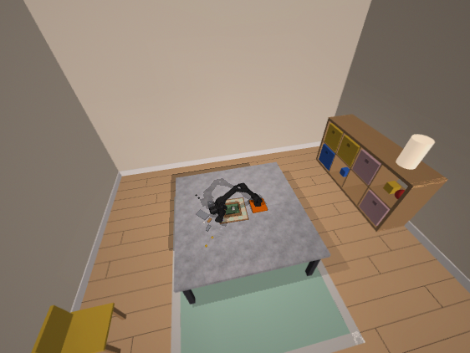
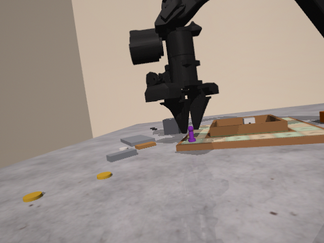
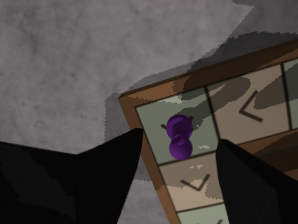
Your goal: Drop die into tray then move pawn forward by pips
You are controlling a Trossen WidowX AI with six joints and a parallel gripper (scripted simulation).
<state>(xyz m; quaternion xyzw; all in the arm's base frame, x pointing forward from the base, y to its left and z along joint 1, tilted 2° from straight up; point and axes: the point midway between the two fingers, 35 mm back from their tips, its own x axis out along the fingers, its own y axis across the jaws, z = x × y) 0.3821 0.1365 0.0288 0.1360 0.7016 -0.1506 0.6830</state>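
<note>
Right now the purple pawn is 1 cm below my gripper tip. Round my gripper tip: white die: 12 cm to the right, 12 cm behind, 1 cm below; then grey bar: 14 cm ahead, 7 cm to the left, 3 cm below; then flat grey slab: 19 cm ahead, 10 cm to the right, 3 cm below.
</note>
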